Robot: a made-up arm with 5 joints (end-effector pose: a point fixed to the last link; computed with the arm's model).
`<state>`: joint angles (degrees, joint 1 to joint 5).
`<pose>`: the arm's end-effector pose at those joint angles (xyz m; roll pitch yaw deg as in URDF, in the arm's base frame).
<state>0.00 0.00 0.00 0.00 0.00</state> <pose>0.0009 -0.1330 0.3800 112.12 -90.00 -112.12</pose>
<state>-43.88 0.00 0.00 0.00 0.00</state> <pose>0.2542 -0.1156 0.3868 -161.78 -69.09 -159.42</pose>
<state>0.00 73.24 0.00 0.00 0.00</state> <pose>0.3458 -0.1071 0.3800 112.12 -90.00 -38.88</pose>
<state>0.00 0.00 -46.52 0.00 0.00</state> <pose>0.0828 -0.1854 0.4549 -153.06 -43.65 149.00</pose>
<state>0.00 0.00 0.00 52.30 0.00</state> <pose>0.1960 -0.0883 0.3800 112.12 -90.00 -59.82</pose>
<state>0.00 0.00 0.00 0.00 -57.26</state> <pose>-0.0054 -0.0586 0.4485 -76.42 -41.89 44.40</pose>
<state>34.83 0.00 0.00 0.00 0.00</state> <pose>-0.1653 -0.0313 0.4384 -16.49 -73.28 -14.17</pose>
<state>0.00 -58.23 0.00 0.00 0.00</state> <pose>-0.1340 0.1148 0.3800 112.12 -90.00 -170.35</pose>
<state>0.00 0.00 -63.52 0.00 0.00</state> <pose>0.0951 -0.1963 0.4978 -153.95 -26.72 148.11</pose>
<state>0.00 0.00 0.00 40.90 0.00</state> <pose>0.1583 -0.1131 0.3800 112.12 -90.00 -71.22</pose>
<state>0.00 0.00 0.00 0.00 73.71</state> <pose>0.0815 -0.1101 0.2848 141.09 -28.63 -98.09</pose>
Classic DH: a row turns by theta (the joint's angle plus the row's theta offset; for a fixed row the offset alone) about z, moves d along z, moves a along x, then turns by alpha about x. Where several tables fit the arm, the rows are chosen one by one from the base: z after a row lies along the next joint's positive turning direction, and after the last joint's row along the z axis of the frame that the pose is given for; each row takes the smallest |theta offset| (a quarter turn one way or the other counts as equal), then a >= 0, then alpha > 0; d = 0 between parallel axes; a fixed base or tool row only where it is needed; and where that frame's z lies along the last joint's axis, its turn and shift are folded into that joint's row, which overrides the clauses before.
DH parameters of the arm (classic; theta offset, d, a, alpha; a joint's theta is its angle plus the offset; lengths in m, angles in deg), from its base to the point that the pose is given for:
base (fixed): 1.17 0.8031 0.1077 -150.94
joint 1: 0 0.224 0.0505 150.94
joint 2: -30.14 -0.0524 -0.0559 -85.27
joint 3: 0 -0.0711 -0.0226 85.27
joint 4: 89.38 -0.2275 -0.1134 58.3
joint 5: 47.22 0.1815 -0.0591 -137.72
tool (fixed): -51.36 0.1303 0 0

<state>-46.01 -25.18 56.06 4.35 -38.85</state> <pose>0.0239 -0.0484 0.3946 -6.79 -47.78 27.66</pose>
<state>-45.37 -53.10 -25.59 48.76 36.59</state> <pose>0.2673 -0.0846 0.4489 -156.14 -53.35 -145.16</pose>
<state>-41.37 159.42 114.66 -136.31 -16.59</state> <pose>0.1807 0.0768 0.8373 -132.26 48.38 150.74</pose>
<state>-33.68 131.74 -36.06 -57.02 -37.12</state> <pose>0.4316 0.1907 0.4426 -140.73 -64.67 -139.97</pose>
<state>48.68 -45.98 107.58 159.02 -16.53</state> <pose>0.3374 0.2117 0.5275 159.89 5.29 -128.60</pose>
